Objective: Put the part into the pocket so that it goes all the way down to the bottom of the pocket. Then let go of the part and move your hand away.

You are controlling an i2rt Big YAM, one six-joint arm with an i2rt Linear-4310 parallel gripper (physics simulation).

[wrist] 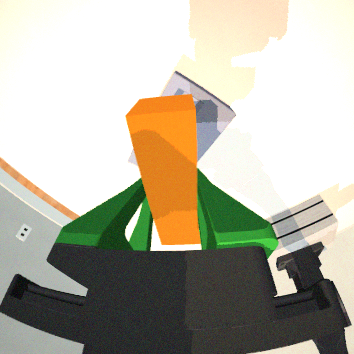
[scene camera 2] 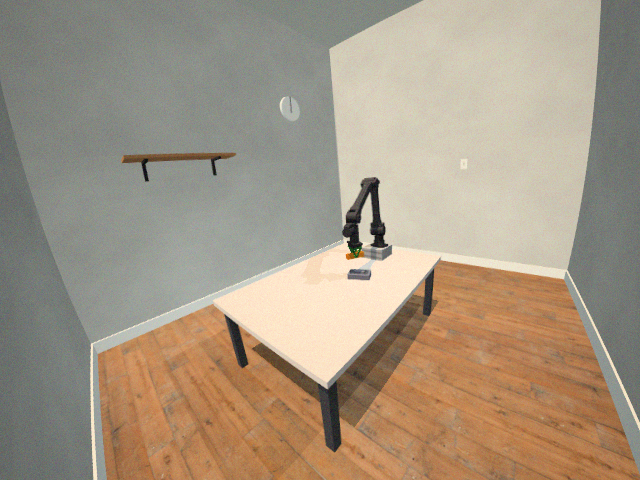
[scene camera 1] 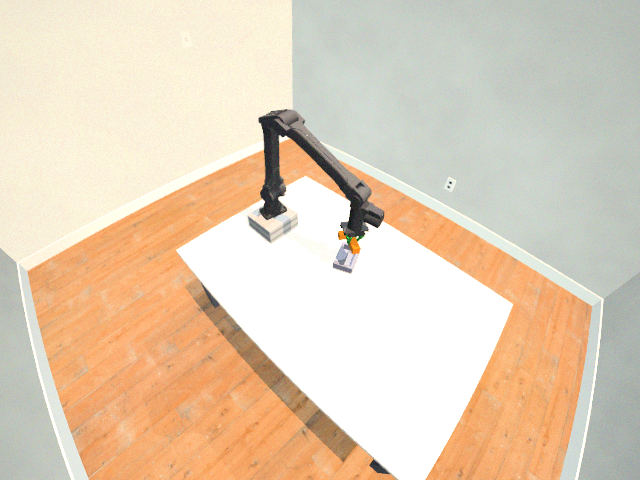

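Where they show: gripper, between the fingertips: (wrist: pixel 173 175) (scene camera 2: pixel 355 257) (scene camera 1: pixel 351 243); arm's base, origin of its link: (wrist: pixel 297 254) (scene camera 2: pixel 379 245) (scene camera 1: pixel 273 211).
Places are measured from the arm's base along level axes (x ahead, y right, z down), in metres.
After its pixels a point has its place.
Observation:
The orange part (scene camera 1: pixel 354 246) @(z -0.085, x 0.453, y -0.129 m) (scene camera 2: pixel 355 255) (wrist: pixel 165 140) @(z -0.085, x 0.455, y -0.133 m) is a long bar with another orange piece beside it; its full shape is partly hidden. My gripper (scene camera 1: pixel 354 238) @(z -0.058, x 0.415, y -0.150 m) (scene camera 2: pixel 355 250) @(z -0.058, x 0.415, y -0.150 m) (wrist: pixel 173 175) @(z -0.058, x 0.415, y -0.150 m), with green fingers, is shut on the part and holds it in the air. The grey pocket block (scene camera 1: pixel 343 268) @(z 0.060, x 0.438, y -0.105 m) (scene camera 2: pixel 358 276) @(z 0.058, x 0.430, y -0.187 m) (wrist: pixel 205 95) @(z 0.046, x 0.432, y -0.105 m) sits on the table. In the wrist view the part covers the left side of the block, and a dark stretch of the recess shows to its right. In scene camera 1 the part overlaps the block's upper right end.
The white table (scene camera 1: pixel 361 351) @(z 0.081, x 0.769, y 0.066 m) (scene camera 2: pixel 320 320) @(z 0.082, x 0.855, y -0.360 m) carries the striped base block (scene camera 1: pixel 272 224) @(z 0.000, x 0.082, y 0.049 m) (scene camera 2: pixel 381 252) @(z 0.015, x 0.081, y -0.087 m) (wrist: pixel 305 222) @(z 0.029, x 0.107, y 0.022 m) under the arm, behind the pocket block. The arm's shadow falls on the table in scene camera 2. A wooden wall shelf (scene camera 2: pixel 178 157) hangs well away from the arm.

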